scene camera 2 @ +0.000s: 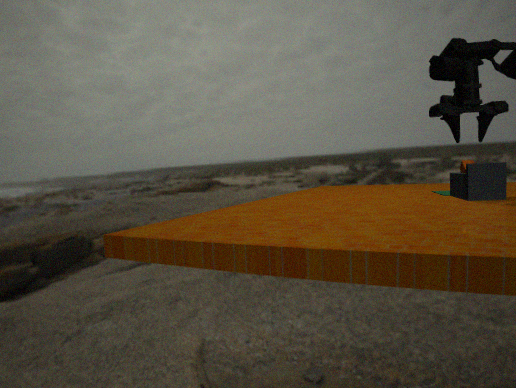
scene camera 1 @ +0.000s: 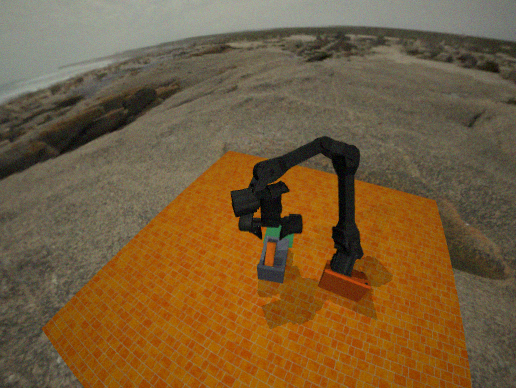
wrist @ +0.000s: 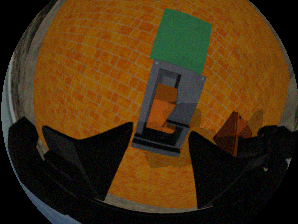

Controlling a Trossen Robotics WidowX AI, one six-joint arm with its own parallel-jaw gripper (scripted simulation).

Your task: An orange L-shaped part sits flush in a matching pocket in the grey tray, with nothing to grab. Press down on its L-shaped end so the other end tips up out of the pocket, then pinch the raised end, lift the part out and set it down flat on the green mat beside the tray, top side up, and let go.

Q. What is my gripper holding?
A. Nothing.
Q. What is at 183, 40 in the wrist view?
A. A green mat.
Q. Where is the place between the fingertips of my gripper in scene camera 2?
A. At 469, 142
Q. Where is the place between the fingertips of my gripper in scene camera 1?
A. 270, 239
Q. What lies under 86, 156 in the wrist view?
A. My gripper.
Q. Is my gripper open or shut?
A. Open.
